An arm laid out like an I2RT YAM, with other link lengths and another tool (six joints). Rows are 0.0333 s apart.
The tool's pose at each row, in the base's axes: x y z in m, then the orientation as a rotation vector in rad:
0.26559, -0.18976, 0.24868, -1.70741, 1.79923, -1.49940
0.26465, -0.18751, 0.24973, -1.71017, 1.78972, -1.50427
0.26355, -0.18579, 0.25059, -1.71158, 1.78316, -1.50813
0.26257, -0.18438, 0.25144, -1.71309, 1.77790, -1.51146
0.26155, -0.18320, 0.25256, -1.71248, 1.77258, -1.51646
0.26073, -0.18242, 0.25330, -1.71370, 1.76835, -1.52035
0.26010, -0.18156, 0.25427, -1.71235, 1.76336, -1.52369
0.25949, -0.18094, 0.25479, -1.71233, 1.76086, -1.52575
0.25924, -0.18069, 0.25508, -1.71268, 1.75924, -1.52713
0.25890, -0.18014, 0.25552, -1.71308, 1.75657, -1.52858
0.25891, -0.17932, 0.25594, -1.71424, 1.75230, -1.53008
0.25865, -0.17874, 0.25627, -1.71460, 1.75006, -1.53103
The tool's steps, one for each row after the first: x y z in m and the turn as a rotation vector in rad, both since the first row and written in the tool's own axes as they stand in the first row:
-0.00116, -0.00073, -0.00228, 0.00611, -0.00080, -0.00456
-0.00191, -0.00110, -0.00433, 0.01059, -0.00098, -0.00753
-0.00244, -0.00147, -0.00613, 0.01405, -0.00096, -0.01027
-0.00264, -0.00198, -0.00797, 0.01864, 0.00025, -0.01209
-0.00273, -0.00223, -0.00930, 0.02157, 0.00112, -0.01471
-0.00284, -0.00279, -0.01062, 0.02599, 0.00134, -0.01544
-0.00295, -0.00296, -0.01161, 0.02799, 0.00171, -0.01639
-0.00296, -0.00309, -0.01205, 0.02915, 0.00198, -0.01728
-0.00313, -0.00334, -0.01277, 0.03101, 0.00184, -0.01835
-0.00363, -0.00385, -0.01335, 0.03366, 0.00105, -0.02016
-0.00390, -0.00407, -0.01398, 0.03517, 0.00075, -0.02099

